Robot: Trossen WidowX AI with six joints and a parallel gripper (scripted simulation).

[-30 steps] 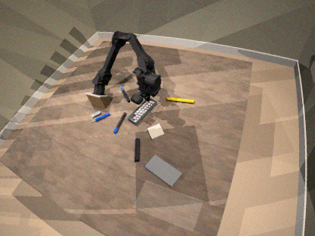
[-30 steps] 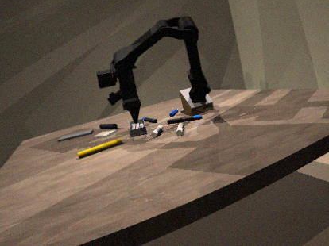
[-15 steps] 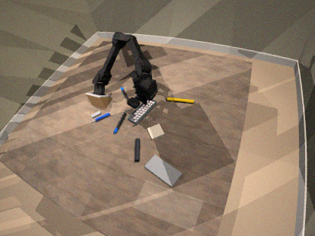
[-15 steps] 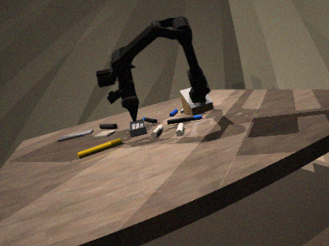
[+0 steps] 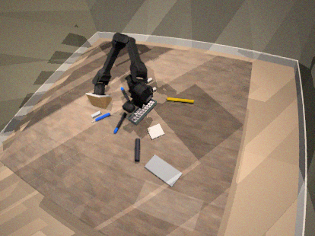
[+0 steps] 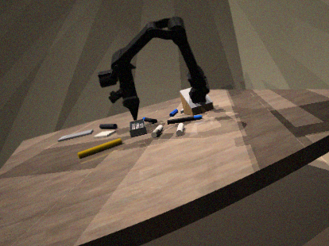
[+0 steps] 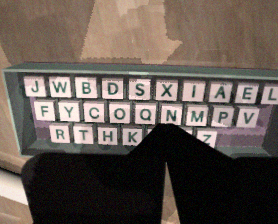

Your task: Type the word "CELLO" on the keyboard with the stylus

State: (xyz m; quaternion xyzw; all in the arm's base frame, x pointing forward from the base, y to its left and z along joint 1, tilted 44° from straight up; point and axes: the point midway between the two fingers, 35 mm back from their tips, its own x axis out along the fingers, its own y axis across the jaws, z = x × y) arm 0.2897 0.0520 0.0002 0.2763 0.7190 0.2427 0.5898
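Right now my gripper tip is 22 cm past the stylus, 16 cm to the left of it and 3 cm above it. Round my gripper tip: dark cylinder: 11 cm ahead, 21 cm to the right, 3 cm below; then yellow marker: 16 cm ahead, 17 cm to the left, 3 cm below; then white card: 14 cm ahead, 8 cm to the right, 4 cm below.
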